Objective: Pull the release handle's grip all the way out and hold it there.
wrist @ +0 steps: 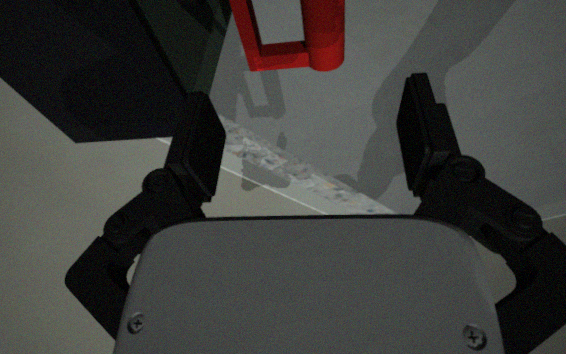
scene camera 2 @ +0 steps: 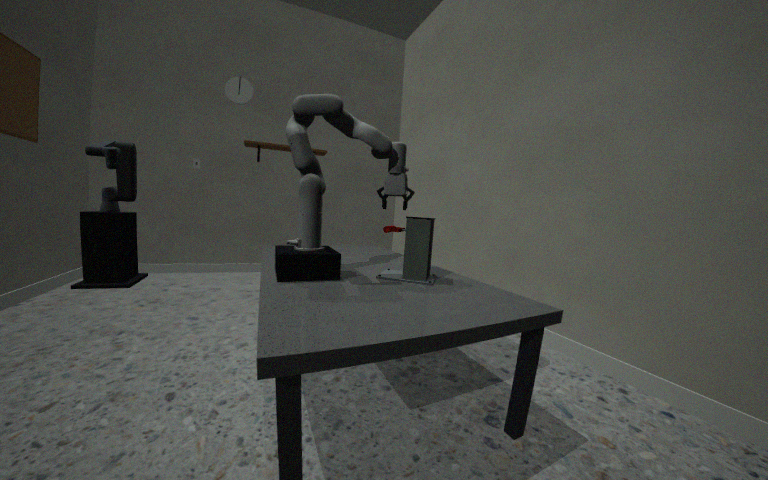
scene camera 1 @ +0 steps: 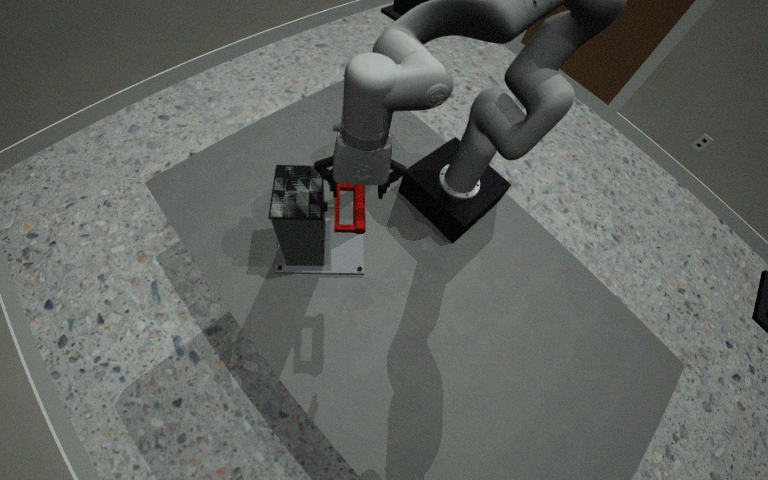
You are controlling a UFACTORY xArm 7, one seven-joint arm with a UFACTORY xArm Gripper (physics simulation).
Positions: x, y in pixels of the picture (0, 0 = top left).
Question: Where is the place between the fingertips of my gripper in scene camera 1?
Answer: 357, 192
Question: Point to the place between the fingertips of my gripper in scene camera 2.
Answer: At 394, 209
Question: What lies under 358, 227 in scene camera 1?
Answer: A red grip.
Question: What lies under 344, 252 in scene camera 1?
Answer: A pale base plate.
